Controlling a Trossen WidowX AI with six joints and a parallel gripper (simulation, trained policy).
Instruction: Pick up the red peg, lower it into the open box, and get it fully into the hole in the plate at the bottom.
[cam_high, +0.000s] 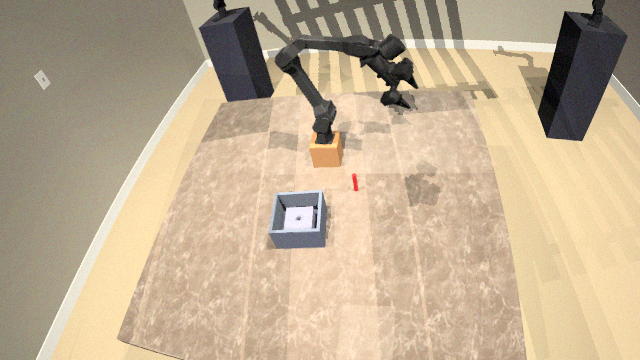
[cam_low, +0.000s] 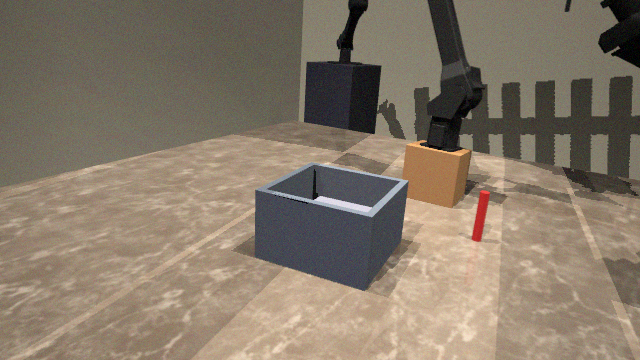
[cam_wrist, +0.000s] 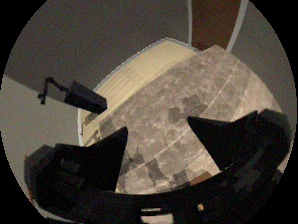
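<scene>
Now: the red peg 23 cm below my gripper tip, 19 cm to the right of it and 19 cm ahead of it. The rest, counted from my gripper tip: blue-grey box 37 cm ahead, 35 cm to the right, 25 cm below.
</scene>
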